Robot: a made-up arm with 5 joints. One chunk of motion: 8 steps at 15 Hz.
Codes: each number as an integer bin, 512 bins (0 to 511) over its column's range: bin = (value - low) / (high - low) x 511, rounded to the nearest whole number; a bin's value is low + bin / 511 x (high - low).
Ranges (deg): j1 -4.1..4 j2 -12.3..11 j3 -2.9..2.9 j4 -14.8..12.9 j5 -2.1..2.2
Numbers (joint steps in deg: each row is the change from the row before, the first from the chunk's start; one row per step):
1: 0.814 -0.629 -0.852 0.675 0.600
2: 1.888 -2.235 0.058 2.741 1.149
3: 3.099 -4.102 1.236 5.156 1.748
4: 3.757 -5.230 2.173 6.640 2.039
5: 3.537 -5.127 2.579 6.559 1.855
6: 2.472 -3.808 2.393 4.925 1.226
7: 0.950 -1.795 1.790 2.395 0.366
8: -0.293 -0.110 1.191 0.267 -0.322
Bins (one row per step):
1: 310 256 180 285 321
2: 378 221 261 324 386
3: 454 180 364 368 457
4: 496 155 447 396 492
5: 482 157 483 394 470
6: 415 186 466 364 395
7: 319 230 413 317 293
8: 240 267 360 278 211

